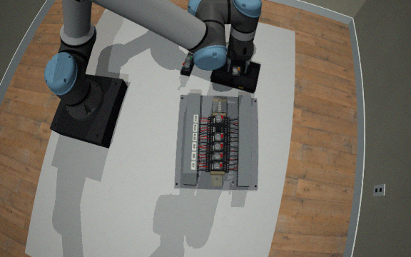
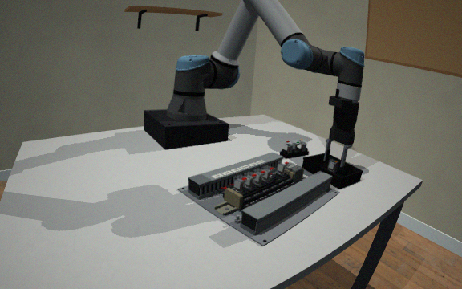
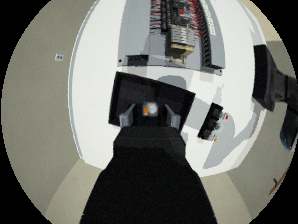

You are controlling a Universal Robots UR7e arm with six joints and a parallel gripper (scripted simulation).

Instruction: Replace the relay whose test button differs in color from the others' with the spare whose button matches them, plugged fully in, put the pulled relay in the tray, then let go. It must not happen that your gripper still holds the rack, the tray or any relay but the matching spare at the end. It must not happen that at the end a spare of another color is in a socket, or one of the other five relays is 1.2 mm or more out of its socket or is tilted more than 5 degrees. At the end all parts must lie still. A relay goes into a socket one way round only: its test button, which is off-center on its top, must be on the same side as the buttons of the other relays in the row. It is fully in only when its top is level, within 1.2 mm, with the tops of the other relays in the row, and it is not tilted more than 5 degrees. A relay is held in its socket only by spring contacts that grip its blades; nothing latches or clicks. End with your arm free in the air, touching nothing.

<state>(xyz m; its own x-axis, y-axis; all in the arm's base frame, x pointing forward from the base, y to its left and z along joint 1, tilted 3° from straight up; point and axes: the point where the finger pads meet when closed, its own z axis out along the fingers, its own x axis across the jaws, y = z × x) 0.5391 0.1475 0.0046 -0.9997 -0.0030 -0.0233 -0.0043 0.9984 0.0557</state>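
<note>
Now: the black tray 4 cm below my hand.
</note>
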